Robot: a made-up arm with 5 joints.
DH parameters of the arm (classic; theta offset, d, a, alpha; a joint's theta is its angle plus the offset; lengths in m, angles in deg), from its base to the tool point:
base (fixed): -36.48 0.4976 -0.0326 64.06
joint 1: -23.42 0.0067 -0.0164 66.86
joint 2: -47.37 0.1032 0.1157 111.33
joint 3: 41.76 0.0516 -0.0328 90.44
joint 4: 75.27 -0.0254 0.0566 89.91
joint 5: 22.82 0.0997 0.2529 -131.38
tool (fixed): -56.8 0.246 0 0
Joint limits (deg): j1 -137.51..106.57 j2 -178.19..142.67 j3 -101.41..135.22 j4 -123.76..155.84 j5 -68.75..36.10
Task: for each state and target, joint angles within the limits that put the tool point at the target. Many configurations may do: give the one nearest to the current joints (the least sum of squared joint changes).
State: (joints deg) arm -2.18 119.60 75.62 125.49 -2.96
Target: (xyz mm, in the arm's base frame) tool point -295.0 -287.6 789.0
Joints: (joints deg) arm -2.05 136.78 107.64 114.98 -15.53
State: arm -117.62 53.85 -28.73 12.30 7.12
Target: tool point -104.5 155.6 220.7
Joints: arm -136.32 59.87 -13.99 -1.06 3.55
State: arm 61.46 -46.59 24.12 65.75 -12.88
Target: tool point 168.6 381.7 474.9
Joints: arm 105.21 -9.02 71.61 76.38 -34.12
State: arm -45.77 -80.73 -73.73 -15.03 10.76
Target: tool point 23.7 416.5 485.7
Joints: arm -11.52 -54.52 -39.27 -50.57 -20.53
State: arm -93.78 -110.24 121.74 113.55 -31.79
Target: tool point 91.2 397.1 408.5
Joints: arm -87.58 -92.02 91.88 146.13 -59.63
